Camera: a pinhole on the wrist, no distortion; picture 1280 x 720 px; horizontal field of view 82.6 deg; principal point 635.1 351.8 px. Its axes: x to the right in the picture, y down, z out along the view. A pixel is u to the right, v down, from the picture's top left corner.
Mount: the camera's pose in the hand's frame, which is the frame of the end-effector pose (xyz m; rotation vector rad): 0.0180 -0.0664 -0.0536 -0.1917 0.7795 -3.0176
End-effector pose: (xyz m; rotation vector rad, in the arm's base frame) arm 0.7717 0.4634 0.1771 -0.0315 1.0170 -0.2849
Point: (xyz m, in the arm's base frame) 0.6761 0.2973 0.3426
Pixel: outside the picture
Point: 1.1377 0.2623 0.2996
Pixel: 542.7 82.8
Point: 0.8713 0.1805 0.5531
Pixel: 1105.6 420.3
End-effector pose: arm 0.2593 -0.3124 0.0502 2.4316 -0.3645 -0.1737
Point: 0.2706 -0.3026 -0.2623
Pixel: 727.2 319.6
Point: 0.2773 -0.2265 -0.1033
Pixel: 835.4 503.3
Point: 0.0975 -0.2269 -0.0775
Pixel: outside the picture
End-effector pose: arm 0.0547 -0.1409 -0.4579 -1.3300 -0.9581 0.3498
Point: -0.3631 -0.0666 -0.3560
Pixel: 1046.3 202.3
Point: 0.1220 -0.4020 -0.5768
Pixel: behind the camera
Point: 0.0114 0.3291 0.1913
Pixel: 41.1 591.4
